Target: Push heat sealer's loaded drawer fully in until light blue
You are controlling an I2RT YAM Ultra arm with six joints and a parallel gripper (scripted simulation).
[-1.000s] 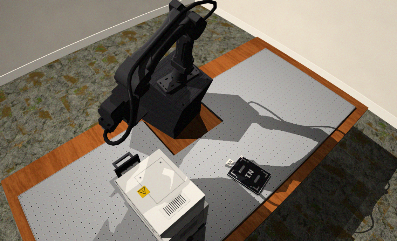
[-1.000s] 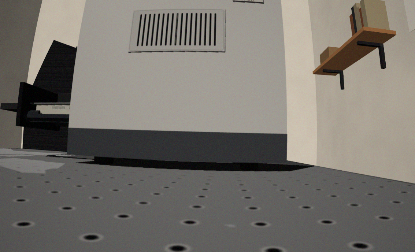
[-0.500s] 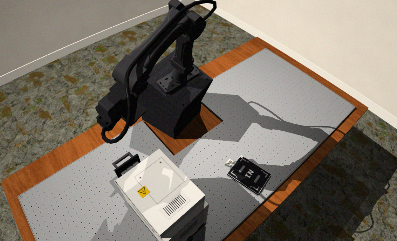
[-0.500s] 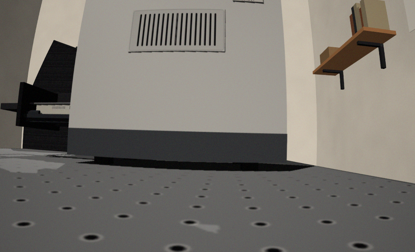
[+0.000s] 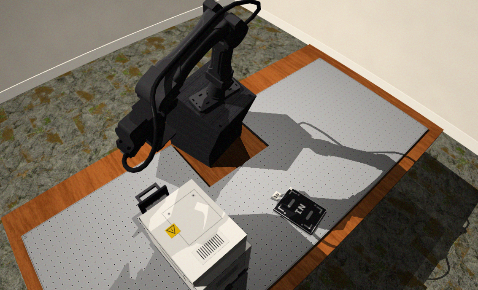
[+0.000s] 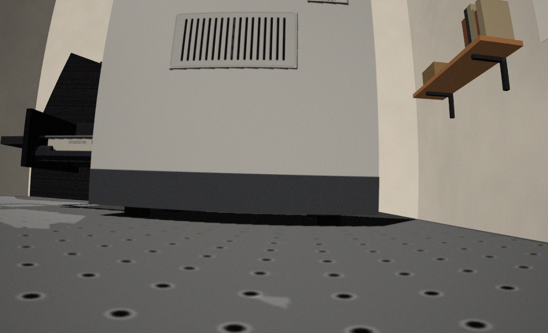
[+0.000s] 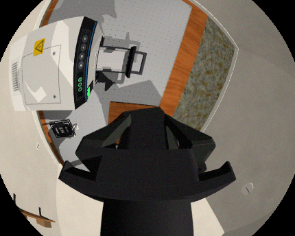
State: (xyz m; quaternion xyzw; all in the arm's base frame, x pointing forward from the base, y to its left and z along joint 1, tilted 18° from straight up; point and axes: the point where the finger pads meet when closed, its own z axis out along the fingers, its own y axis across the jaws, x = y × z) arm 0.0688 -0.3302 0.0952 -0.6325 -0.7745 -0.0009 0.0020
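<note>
My gripper is now 300 mm above the sealer drawer, 50 mm to the left of it and 40 mm short of it.
</note>
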